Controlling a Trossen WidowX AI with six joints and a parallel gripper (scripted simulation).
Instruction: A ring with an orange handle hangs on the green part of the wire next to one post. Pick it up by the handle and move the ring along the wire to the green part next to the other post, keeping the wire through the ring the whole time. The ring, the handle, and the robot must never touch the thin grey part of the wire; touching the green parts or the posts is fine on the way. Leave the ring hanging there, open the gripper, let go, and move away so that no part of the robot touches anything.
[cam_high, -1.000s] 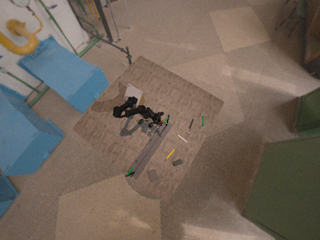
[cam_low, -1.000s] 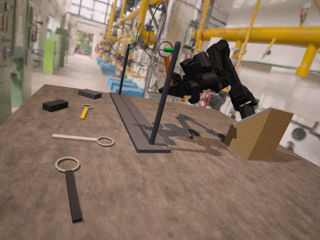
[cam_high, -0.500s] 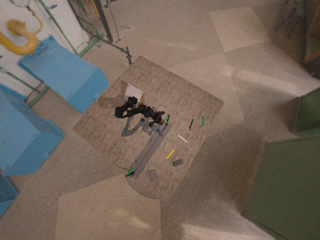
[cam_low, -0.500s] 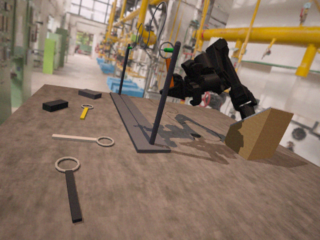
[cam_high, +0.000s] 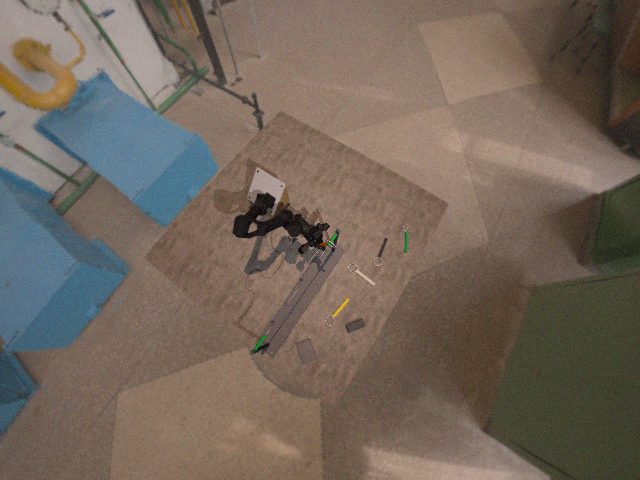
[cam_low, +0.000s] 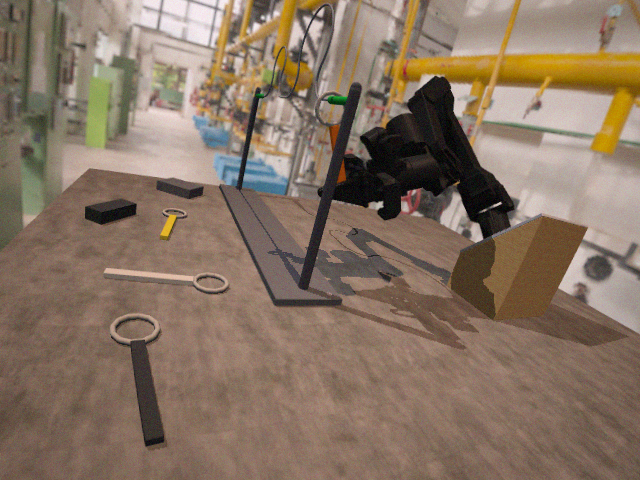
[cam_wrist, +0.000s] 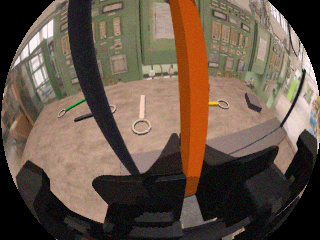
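My gripper tip is 90 mm below the orange-handled ring. From my gripper tip the other things lie so: yellow-handled ring 210 mm to the right, 210 mm ahead, 150 mm below; then dark-handled ring 240 mm ahead, 200 mm to the left, 150 mm below; then cream-handled ring 190 mm ahead, 150 mm below, 40 mm to the left.
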